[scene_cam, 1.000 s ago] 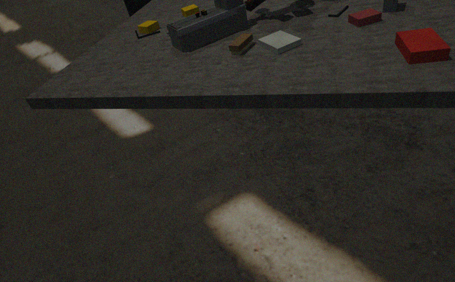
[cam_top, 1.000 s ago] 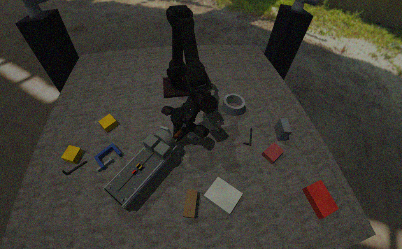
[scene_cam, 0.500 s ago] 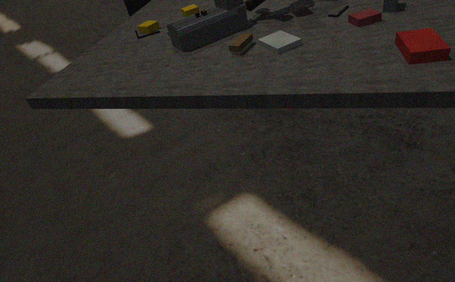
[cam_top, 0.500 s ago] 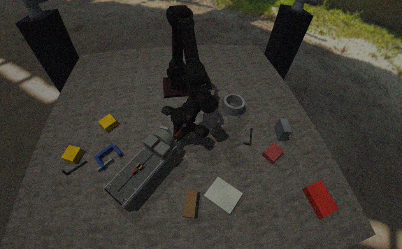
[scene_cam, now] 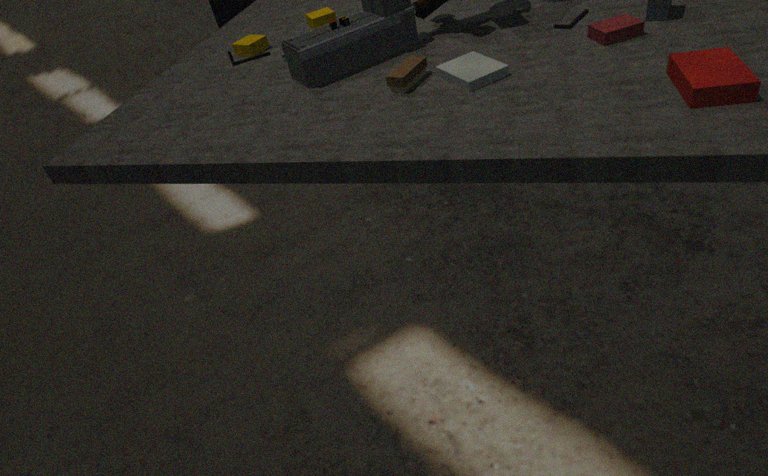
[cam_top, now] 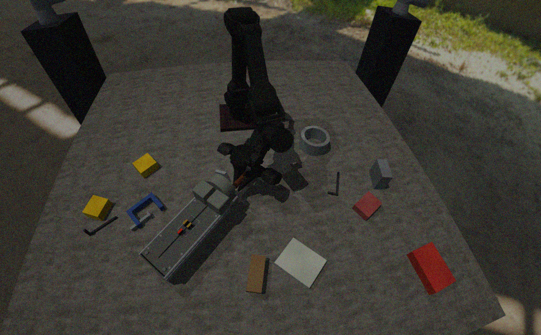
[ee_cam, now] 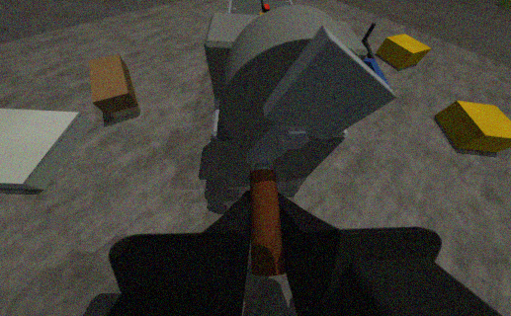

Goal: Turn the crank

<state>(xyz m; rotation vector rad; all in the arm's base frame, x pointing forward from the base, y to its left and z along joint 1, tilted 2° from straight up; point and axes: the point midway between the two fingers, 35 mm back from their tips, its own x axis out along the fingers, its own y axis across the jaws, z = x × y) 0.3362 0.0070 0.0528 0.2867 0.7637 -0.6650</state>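
My gripper tip is now 20 mm below the brown crank handle, 10 mm to the right of it and 10 mm past it. Also, from my gripper tip: white plate (210 mm ahead, 150 mm to the left, 30 mm below); then red pointer (140 mm ahead, 130 mm to the right, 40 mm above); then brown block (230 mm ahead, 40 mm to the left, 20 mm below).
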